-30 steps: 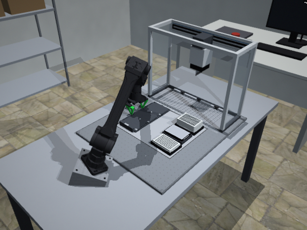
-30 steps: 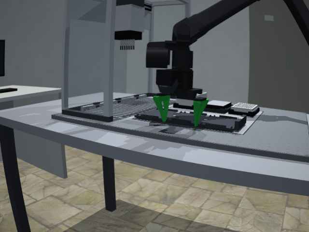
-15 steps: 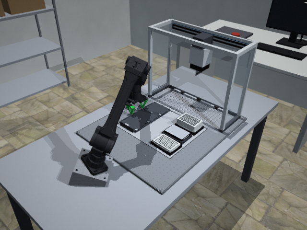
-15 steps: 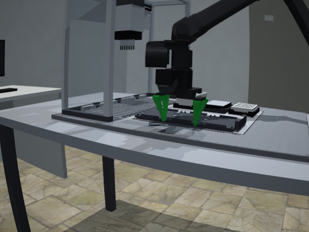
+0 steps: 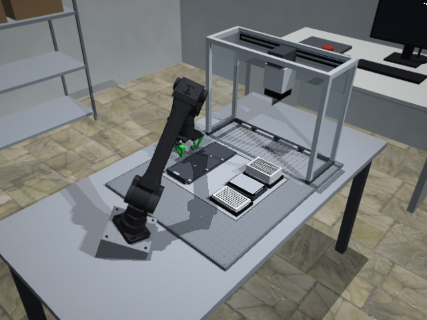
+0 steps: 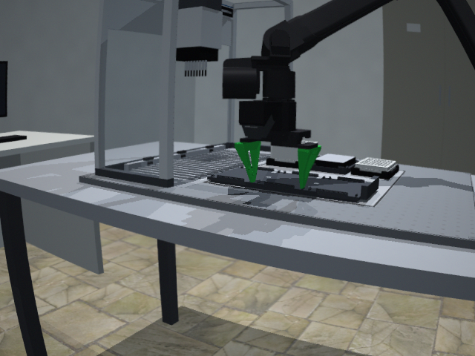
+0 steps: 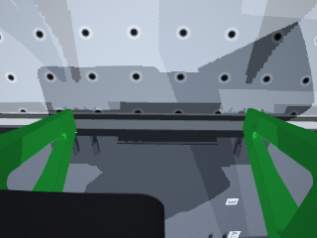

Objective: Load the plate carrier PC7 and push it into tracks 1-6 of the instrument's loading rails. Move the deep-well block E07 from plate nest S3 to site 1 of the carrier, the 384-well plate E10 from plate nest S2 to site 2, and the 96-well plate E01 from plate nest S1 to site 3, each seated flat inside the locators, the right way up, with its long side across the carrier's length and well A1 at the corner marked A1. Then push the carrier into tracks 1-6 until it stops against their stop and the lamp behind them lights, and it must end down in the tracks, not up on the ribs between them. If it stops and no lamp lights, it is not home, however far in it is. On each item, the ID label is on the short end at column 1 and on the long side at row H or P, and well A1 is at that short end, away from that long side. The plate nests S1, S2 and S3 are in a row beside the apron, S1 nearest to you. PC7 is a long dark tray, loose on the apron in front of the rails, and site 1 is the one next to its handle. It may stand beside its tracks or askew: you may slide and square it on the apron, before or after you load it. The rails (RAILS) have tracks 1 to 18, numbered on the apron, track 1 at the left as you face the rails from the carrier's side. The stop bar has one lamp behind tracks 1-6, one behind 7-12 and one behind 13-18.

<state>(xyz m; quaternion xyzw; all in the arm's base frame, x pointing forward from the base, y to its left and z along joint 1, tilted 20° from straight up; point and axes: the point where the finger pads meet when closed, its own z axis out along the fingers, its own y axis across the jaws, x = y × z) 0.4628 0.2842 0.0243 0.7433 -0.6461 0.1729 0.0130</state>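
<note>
Now: the 96-well plate E01 80 mm behind my hand, 360 mm to the right of it and 10 mm below it. Also, from my hand: front post: 190 mm ahead, 80 mm to the left, 220 mm above; plate nest S2: 30 mm ahead, 340 mm to the right, 20 mm below; dark plate carrier PC7: 10 mm ahead, 90 mm to the right, 10 mm below.
</note>
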